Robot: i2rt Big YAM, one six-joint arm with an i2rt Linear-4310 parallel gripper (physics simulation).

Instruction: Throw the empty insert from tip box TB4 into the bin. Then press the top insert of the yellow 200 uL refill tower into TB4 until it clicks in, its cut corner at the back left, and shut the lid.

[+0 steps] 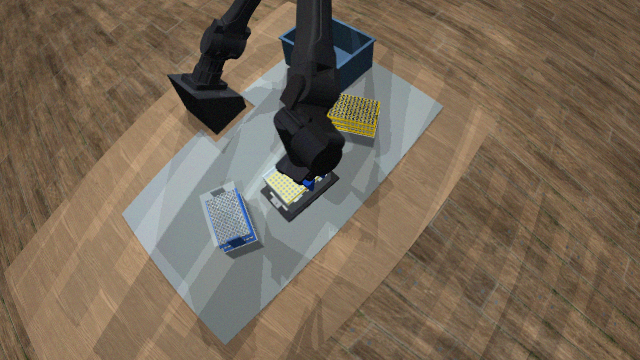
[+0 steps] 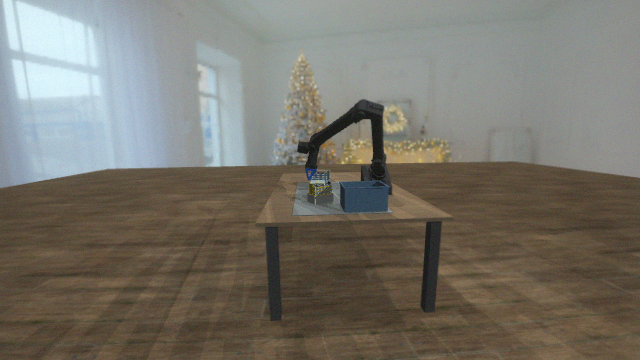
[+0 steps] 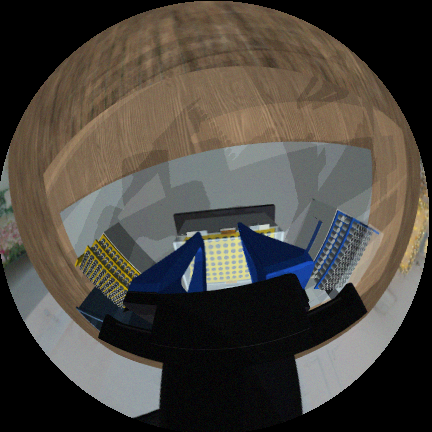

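Tip box TB4 [image 1: 291, 213] stands in the middle of the grey mat [image 1: 201, 286] with its dark lid [image 1: 326, 186] [image 3: 223, 217] swung open. A yellow insert [image 1: 286, 186] [image 3: 225, 257] with empty holes sits in it. My gripper [image 1: 308, 182] [image 2: 310, 174] [image 3: 219, 232] is right over this insert. Its blue fingers are half closed with a gap between them, and the insert shows through the gap. I see nothing held between the tips. The yellow refill tower [image 1: 354, 113] [image 2: 321, 188] [image 3: 106, 266] stands behind TB4. The blue bin [image 1: 353, 48] [image 2: 363, 196] is beyond the tower.
A blue tip box [image 1: 230, 219] [image 3: 342, 250] full of tips stands to the left of TB4 on the mat. The arm's black base [image 1: 208, 101] sits at the mat's back left corner. The arm hangs over the tower and the bin.
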